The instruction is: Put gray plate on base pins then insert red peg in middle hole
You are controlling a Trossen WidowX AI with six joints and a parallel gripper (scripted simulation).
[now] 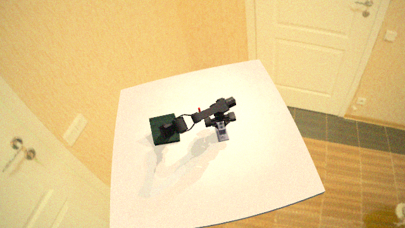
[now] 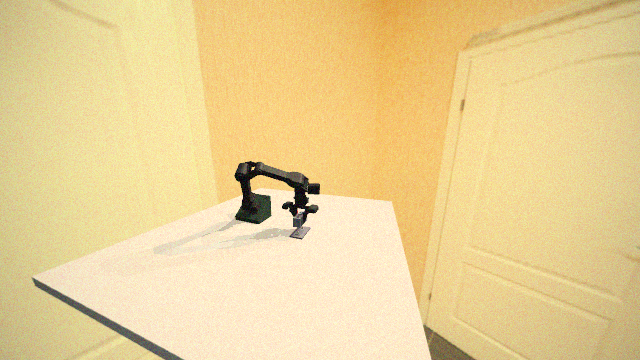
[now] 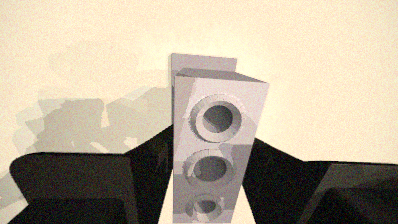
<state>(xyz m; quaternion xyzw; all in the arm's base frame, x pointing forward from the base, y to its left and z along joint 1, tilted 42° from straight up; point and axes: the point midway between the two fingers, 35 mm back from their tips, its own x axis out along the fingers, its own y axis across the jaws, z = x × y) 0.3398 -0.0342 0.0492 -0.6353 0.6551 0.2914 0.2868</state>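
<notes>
My gripper tip is 110 mm past the red peg, 190 mm to the right of it and 20 mm above it. The rest, counted from my gripper tip: gray plate (30 mm above).
</notes>
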